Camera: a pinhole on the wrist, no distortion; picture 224 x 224 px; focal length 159.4 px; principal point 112.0 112.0 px. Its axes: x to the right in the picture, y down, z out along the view. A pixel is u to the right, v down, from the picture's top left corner.
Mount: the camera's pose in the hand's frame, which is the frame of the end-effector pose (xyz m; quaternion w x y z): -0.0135 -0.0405 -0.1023 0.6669 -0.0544 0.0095 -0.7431
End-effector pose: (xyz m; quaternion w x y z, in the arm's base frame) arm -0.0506 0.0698 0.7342 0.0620 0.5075 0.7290 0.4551
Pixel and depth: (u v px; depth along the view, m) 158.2 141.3 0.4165
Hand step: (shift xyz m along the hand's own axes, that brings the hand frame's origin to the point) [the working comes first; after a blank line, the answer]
In the camera's frame: 0.1207 0.0766 0.4165

0.0886 -0.1444 0.3133
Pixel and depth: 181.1 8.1 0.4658
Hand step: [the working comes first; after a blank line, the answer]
In the camera's frame: 0.2019 -0.3036 0.4658

-0.2917 -0.1801 0.4007
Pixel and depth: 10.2 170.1 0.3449
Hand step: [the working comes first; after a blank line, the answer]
In the camera's frame: -0.2203 0.1257 0.3449

0.1663 0.1843 0.2146
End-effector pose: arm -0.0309 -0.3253 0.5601 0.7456 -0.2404 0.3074 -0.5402
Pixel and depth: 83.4 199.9 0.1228
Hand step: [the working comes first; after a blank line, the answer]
In the camera's frame: -0.0220 0.0677 0.1228

0.0673 -0.0189 0.0124
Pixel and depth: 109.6 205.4 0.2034
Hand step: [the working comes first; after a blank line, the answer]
In the camera's frame: -0.0031 0.1192 0.2034

0.1238 -0.0387 0.0893
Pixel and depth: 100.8 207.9 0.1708
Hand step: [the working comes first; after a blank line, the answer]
In the camera's frame: -0.0120 0.1028 0.1708

0.1055 -0.0299 0.0577
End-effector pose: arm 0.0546 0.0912 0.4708 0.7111 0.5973 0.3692 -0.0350
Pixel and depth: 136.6 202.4 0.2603
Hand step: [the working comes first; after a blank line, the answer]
In the camera's frame: 0.0402 0.1476 0.2603

0.1528 -0.0814 0.1464
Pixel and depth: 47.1 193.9 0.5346
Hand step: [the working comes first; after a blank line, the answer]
In the camera's frame: -0.2177 0.2747 0.5346

0.3312 0.1764 0.3904
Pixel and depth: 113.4 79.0 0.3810
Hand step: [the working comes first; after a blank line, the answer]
In the camera's frame: 0.0033 -0.0789 0.3810

-0.0563 -0.0129 0.2834
